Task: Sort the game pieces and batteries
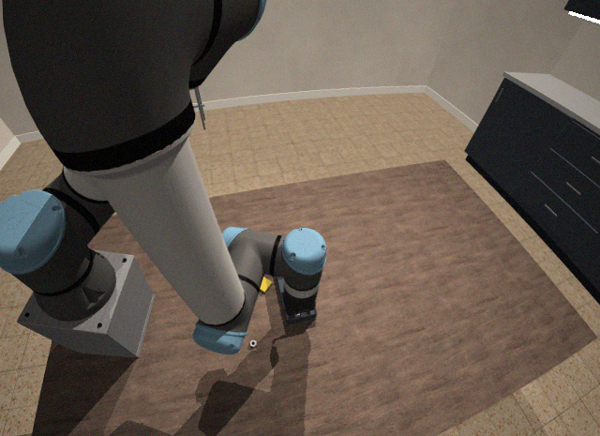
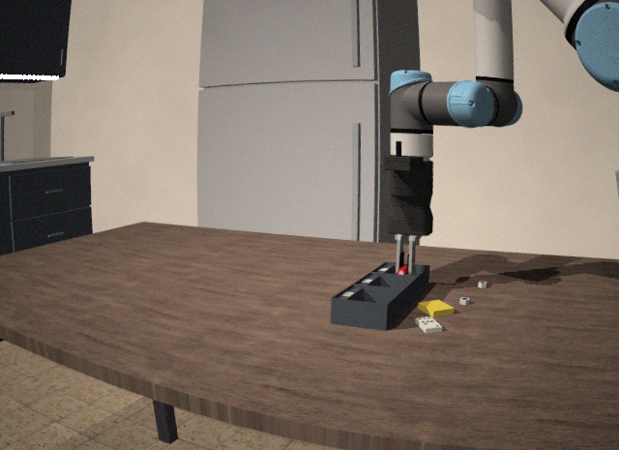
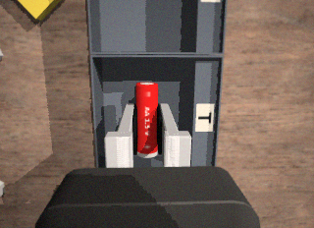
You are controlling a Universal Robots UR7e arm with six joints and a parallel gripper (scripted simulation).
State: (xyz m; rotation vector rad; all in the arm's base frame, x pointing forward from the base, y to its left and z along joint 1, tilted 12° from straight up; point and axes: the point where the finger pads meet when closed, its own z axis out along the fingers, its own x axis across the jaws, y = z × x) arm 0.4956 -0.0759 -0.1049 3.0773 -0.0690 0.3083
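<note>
Right now the white domino is 180 mm to the left of my hand, 80 mm behind it and 40 mm below it. The rest, counted from my hand: dark three-compartment bin (80 mm to the left, 30 mm below, 10 mm ahead); then battery (40 mm below); then yellow block (100 mm to the left, 80 mm behind, 50 mm below).
</note>
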